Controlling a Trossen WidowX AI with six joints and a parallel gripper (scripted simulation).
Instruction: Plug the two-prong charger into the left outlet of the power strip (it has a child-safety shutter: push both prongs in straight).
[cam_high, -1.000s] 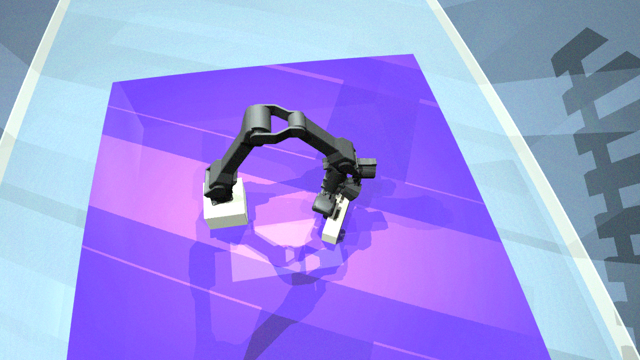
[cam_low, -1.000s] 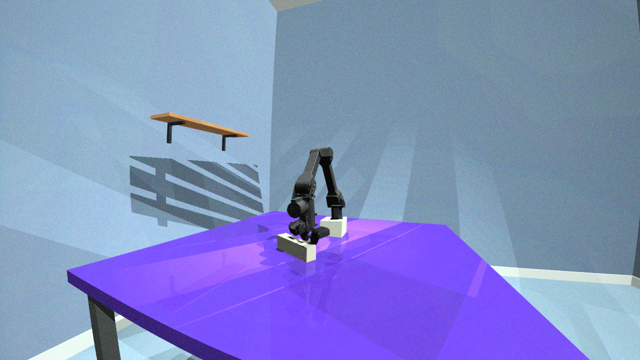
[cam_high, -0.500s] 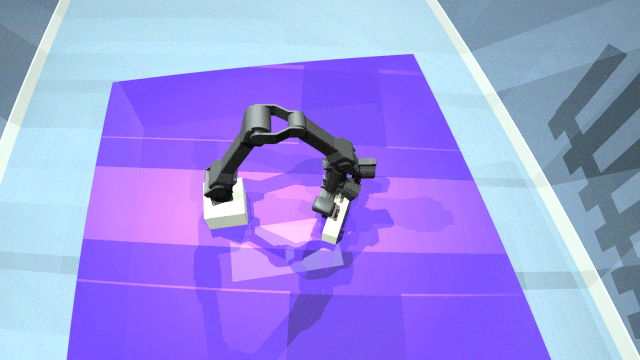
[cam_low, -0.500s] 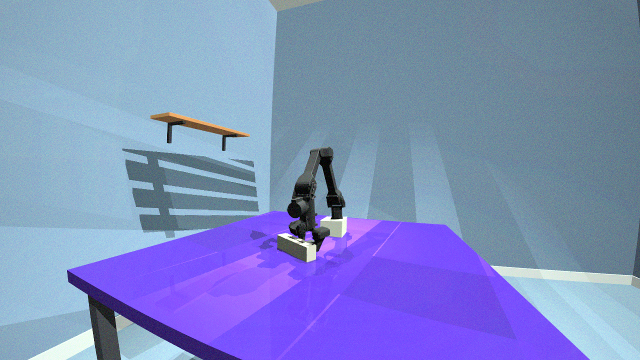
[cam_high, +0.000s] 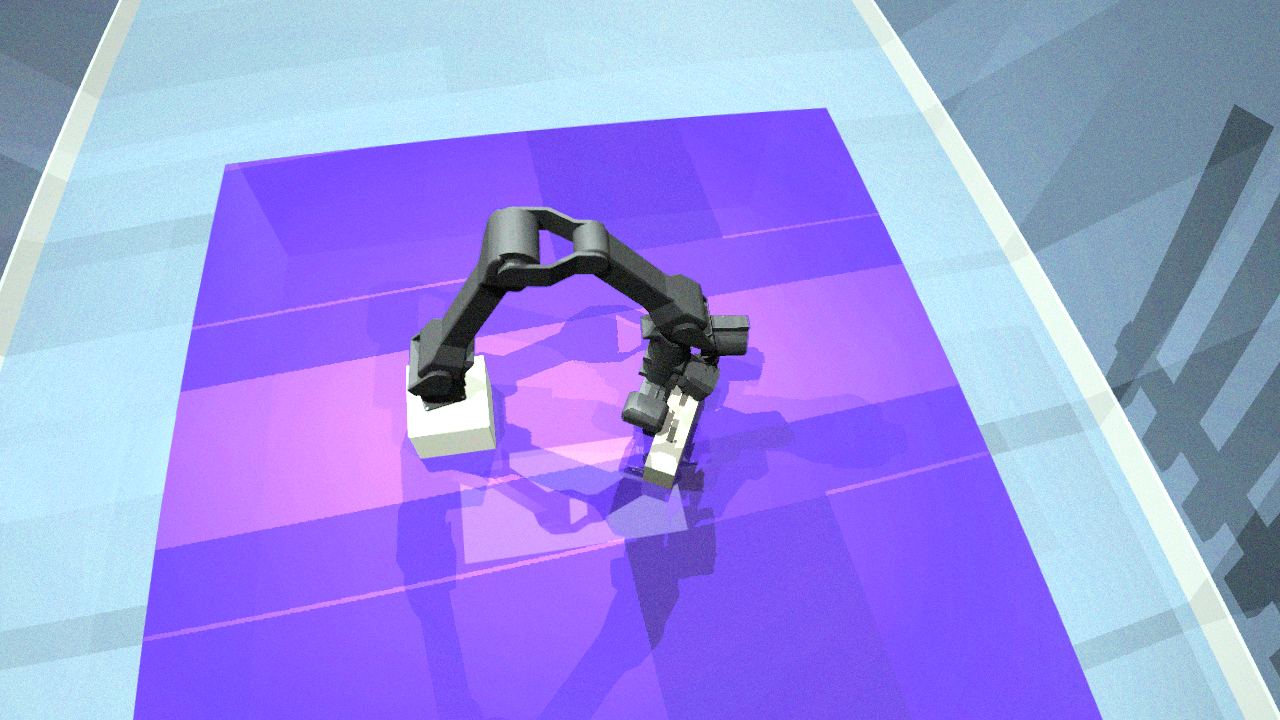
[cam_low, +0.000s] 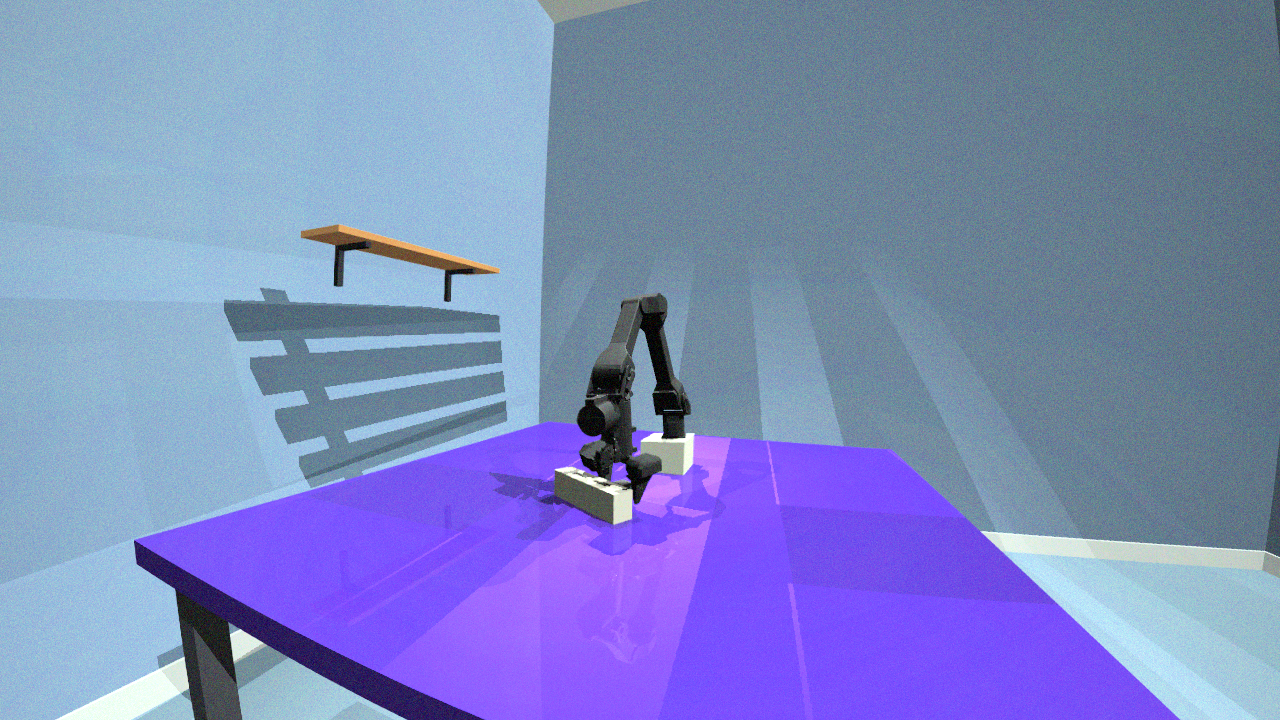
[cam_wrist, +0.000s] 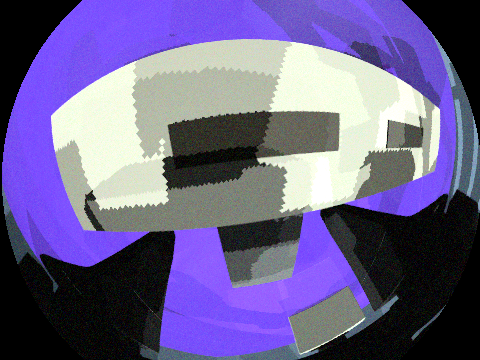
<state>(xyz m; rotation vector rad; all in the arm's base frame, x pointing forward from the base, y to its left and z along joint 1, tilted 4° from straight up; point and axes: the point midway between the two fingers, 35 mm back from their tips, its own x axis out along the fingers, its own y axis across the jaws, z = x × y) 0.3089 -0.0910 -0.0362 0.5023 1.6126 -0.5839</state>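
The dark charger lies 20 mm to the right of my gripper tip, 20 mm ahead of it and 10 mm above it.
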